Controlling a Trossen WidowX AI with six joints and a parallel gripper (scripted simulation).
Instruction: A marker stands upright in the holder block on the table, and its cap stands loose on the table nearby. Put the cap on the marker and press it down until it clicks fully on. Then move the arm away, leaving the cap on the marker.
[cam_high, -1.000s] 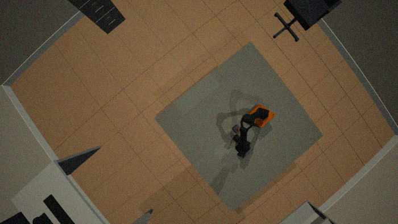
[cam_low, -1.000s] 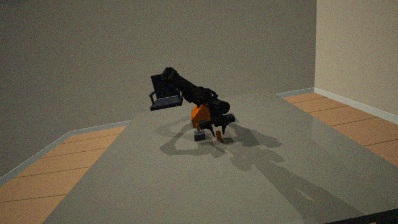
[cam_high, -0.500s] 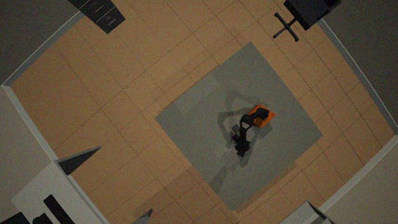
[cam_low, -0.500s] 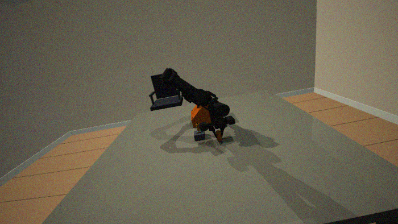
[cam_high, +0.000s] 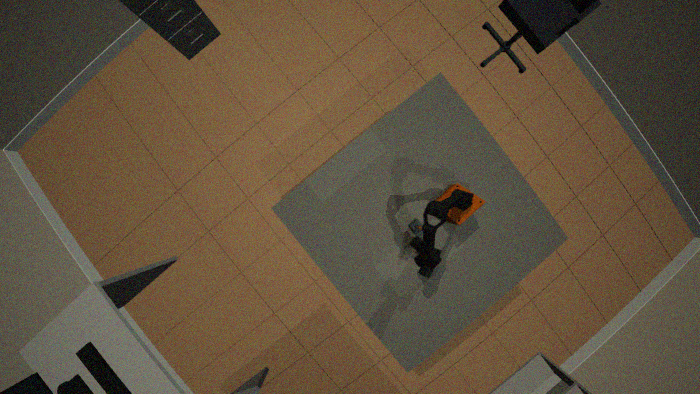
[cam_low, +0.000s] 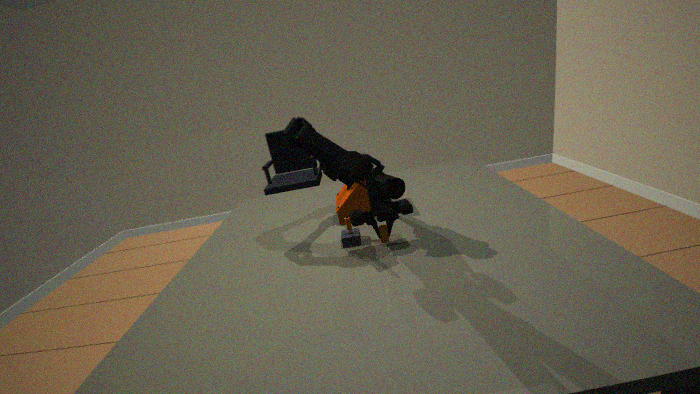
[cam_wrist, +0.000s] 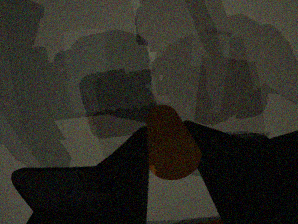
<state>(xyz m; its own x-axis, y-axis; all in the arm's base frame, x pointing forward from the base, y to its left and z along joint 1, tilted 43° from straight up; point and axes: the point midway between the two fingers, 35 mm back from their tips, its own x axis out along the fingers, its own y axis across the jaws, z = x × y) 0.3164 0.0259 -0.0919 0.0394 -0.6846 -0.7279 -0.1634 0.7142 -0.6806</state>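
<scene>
Right now my gripper tip is 60 mm past the thin orange marker, 110 mm to the left of it and 40 mm below it. Also, from my gripper tip: dark holder block: 60 mm behind, 110 mm to the right, 10 mm below; then orange cap: 10 mm above.
</scene>
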